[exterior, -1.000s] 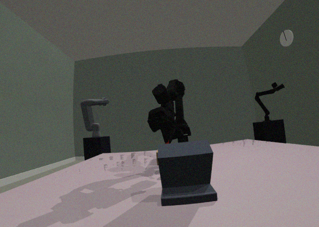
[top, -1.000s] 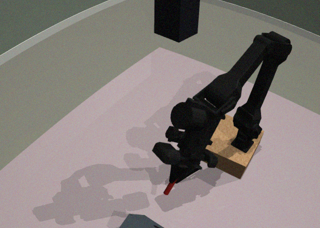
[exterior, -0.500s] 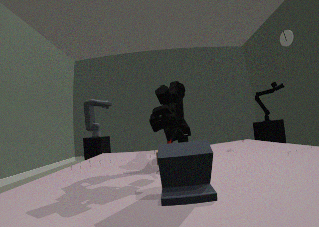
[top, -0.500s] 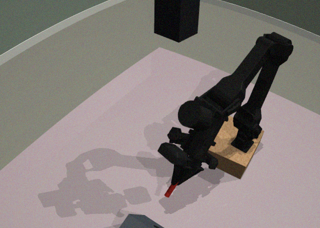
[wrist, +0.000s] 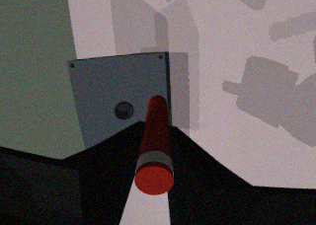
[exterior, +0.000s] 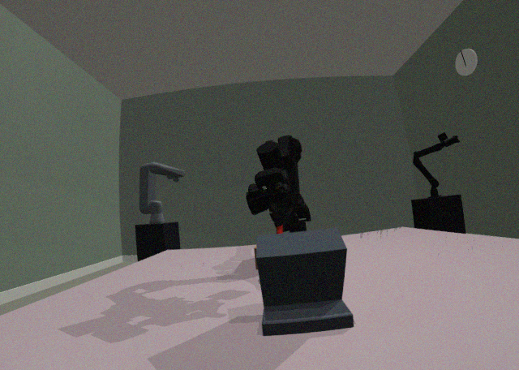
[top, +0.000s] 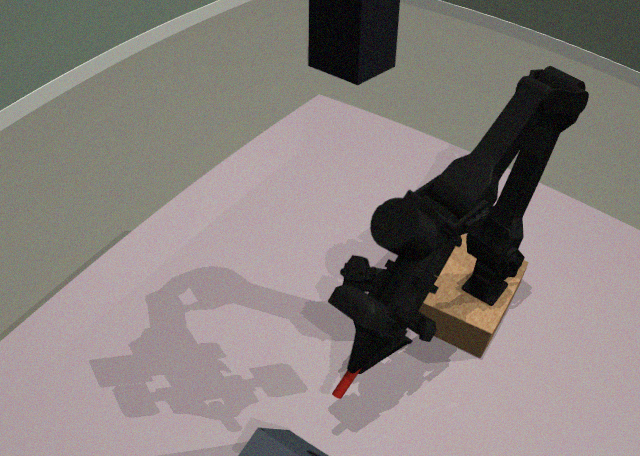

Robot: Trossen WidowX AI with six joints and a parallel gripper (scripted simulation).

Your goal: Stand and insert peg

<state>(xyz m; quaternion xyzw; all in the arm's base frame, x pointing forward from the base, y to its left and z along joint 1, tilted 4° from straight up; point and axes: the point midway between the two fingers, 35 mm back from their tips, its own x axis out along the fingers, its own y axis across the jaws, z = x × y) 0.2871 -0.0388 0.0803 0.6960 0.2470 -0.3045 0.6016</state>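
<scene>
The sloped panel is 130 mm ahead of my gripper tip, 60 mm below it and 40 mm to the left of it. Also, from my gripper tip: red peg 10 mm behind, 10 mm above.
</scene>
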